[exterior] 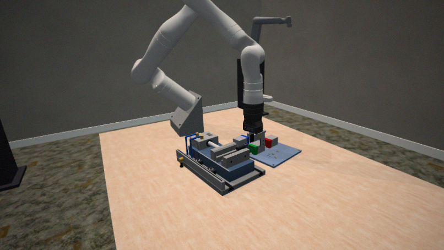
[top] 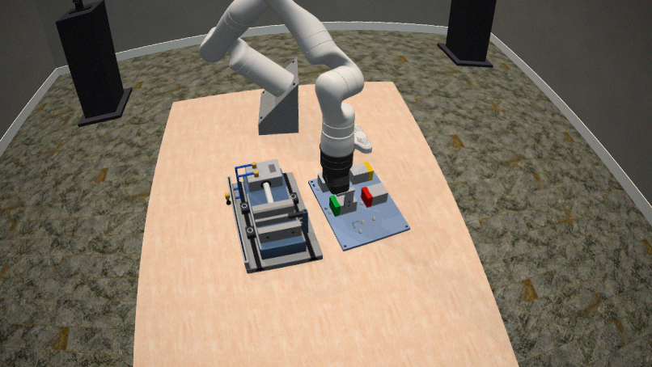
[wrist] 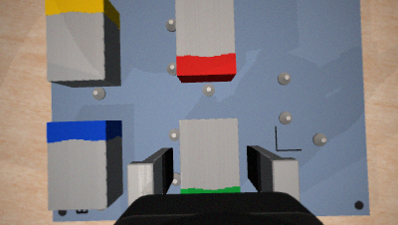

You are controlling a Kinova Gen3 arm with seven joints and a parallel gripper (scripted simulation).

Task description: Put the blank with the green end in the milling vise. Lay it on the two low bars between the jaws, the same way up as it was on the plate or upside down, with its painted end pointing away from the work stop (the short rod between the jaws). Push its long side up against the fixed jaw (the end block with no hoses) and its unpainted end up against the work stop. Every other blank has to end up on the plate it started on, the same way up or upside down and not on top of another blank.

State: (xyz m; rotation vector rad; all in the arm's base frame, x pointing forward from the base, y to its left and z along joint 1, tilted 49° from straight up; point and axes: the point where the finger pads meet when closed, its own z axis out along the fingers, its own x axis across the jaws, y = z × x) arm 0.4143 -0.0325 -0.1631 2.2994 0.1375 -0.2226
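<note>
The green-ended blank is 40 mm below my hand. The rest, counted from my hand: blue plate 10 mm behind, 40 mm to the left, 60 mm below; then red-ended blank 20 mm behind, 90 mm to the left, 40 mm below; then blue-ended blank 90 mm behind, 20 mm to the right, 40 mm below.
</note>
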